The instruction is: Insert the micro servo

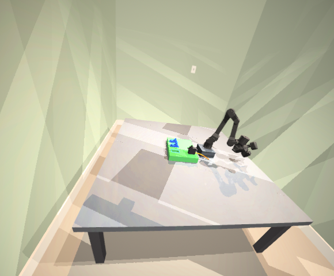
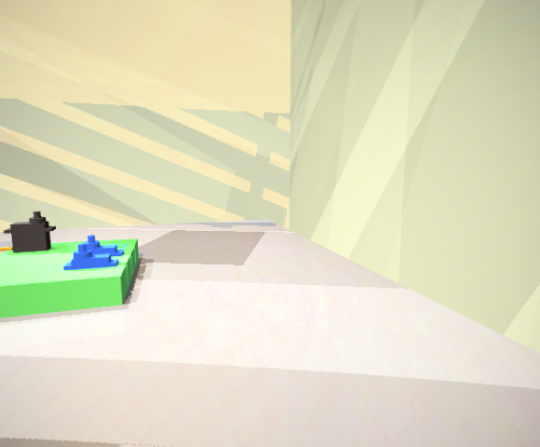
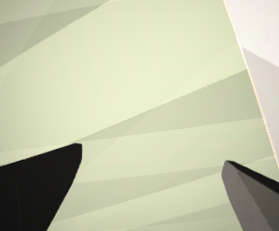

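My gripper tip is now 57 cm short of the green deck, 12 cm above it and 3 cm to the right of it.
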